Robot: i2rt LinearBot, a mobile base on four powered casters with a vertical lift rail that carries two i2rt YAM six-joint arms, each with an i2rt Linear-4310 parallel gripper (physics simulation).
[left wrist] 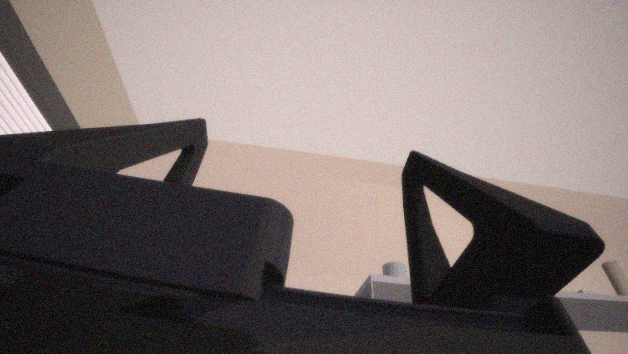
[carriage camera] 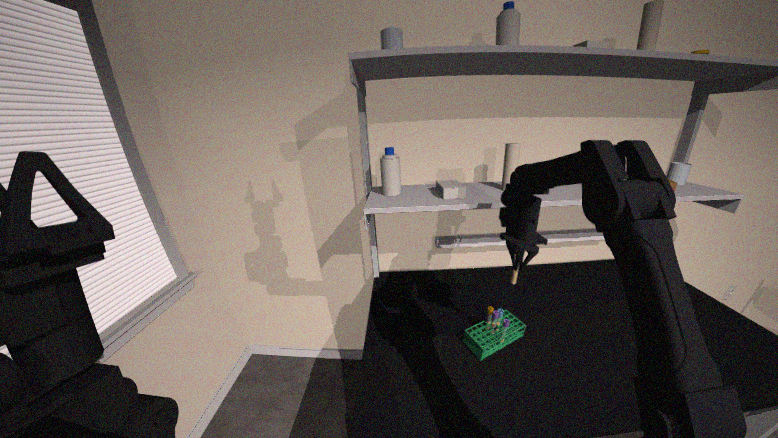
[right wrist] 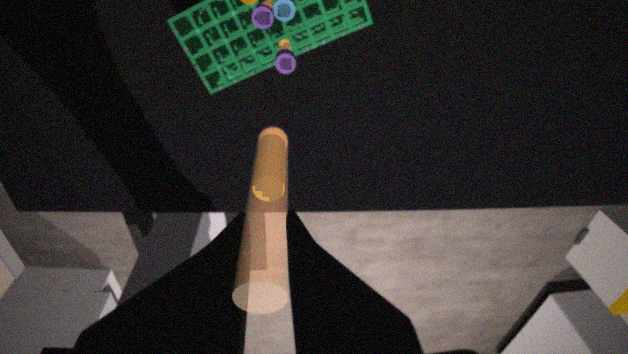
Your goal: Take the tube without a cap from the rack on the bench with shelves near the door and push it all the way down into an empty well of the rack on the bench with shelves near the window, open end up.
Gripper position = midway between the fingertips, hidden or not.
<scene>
My right gripper shows in the carriage camera view (517,269) and in the right wrist view (268,224); in the left wrist view it is out of frame. A green rack shows in the carriage camera view and in the right wrist view; in the left wrist view it is out of frame. The same spot on the green rack: (carriage camera: 482,343) is (right wrist: 234,39).
</scene>
